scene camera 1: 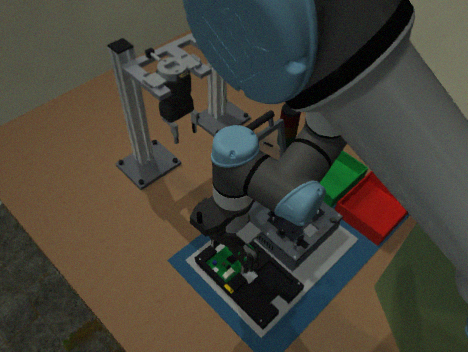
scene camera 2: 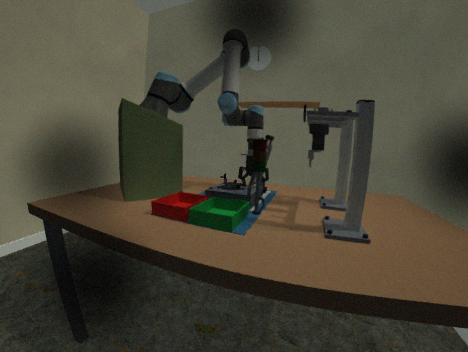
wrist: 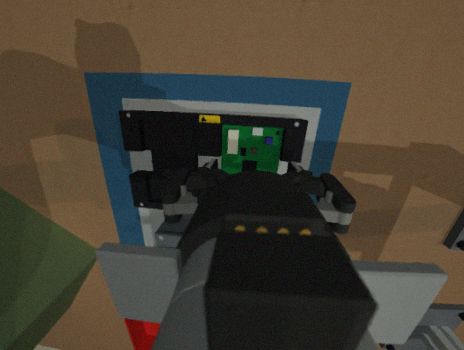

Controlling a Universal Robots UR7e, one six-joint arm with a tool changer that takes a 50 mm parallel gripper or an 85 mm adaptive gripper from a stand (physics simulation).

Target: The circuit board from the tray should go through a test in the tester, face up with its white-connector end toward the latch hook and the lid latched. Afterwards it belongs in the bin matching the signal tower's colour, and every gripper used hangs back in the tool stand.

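Note:
The green circuit board lies face up in the right part of the black tray in the wrist view, its white connector toward the tray's middle. My adaptive gripper points down over the board, fingers spread on either side of it, open and empty. The tester stands beside the tray, its lid raised; the arm hides part of it. The signal tower shows dark red above and green below; which lamp is lit is unclear.
The parallel gripper hangs in the tool stand. The green bin and red bin stand side by side behind the tester. A green panel stands near the bins.

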